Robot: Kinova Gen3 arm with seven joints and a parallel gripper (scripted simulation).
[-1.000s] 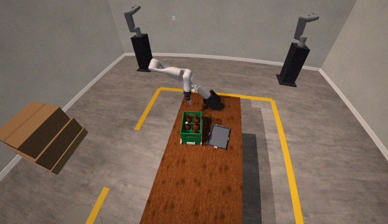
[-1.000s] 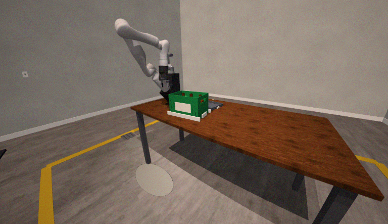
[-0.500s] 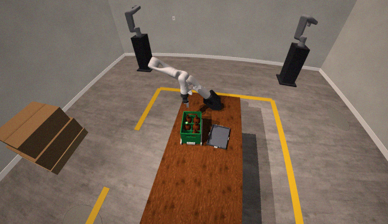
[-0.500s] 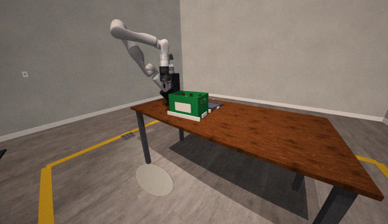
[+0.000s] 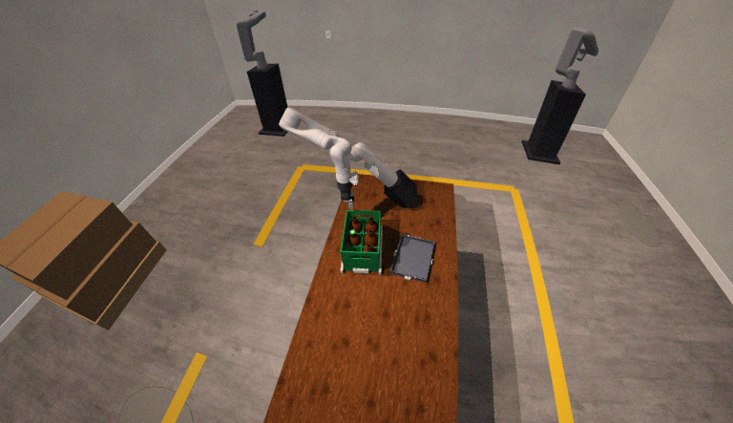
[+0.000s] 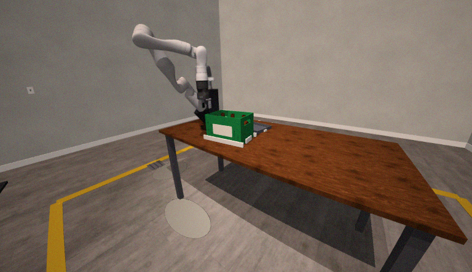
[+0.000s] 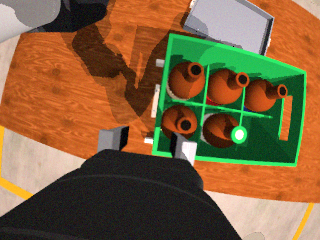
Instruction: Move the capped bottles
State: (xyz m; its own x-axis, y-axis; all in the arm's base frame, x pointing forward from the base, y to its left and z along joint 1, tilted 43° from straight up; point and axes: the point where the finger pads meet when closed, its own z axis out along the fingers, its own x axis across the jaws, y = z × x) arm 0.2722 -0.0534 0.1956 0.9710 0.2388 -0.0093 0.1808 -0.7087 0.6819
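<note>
Right now my hand is 14 cm short of the capped bottle, 14 cm above it and 4 cm to the right of it. The rest, counted from my hand: green crate 15 cm below, 13 cm ahead, 9 cm to the left; then grey tray 37 cm to the left, 22 cm below, 13 cm ahead.
</note>
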